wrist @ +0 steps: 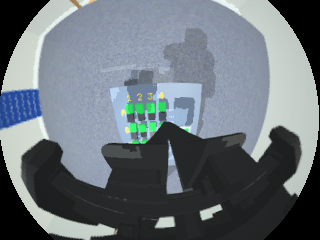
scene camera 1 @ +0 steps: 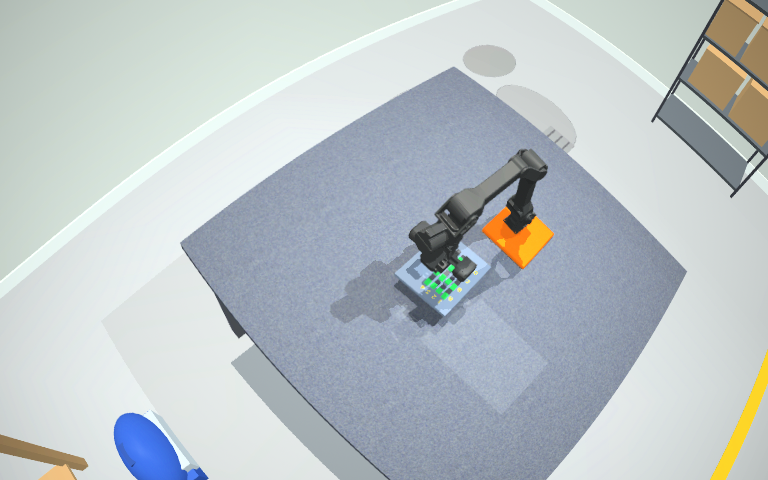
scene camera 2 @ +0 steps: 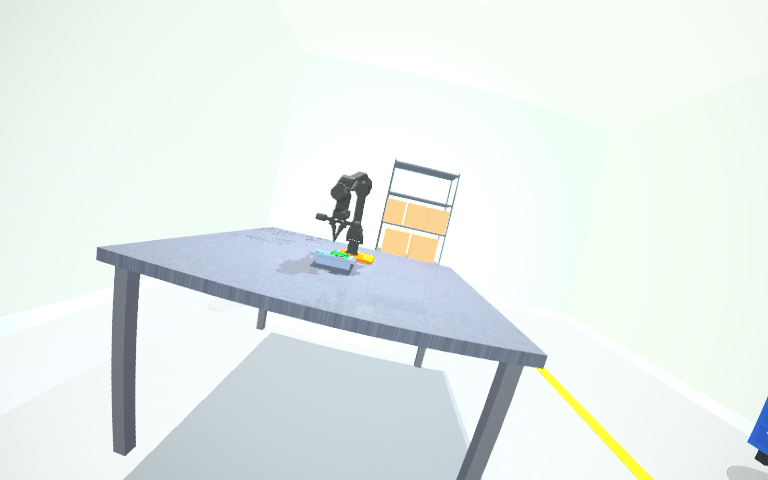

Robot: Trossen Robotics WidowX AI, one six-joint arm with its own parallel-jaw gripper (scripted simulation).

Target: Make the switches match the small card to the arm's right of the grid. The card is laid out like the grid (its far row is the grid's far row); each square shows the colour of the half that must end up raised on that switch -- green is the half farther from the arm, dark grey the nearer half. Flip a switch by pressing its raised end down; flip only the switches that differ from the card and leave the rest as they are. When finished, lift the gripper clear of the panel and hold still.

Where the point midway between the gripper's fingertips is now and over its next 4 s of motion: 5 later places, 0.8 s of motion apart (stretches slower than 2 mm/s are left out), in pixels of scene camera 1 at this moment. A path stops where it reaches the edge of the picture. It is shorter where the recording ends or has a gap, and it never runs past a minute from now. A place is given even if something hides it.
My gripper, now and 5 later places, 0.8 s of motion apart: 434, 268; 432, 275; 432, 276; 432, 276; 461, 271; 458, 280
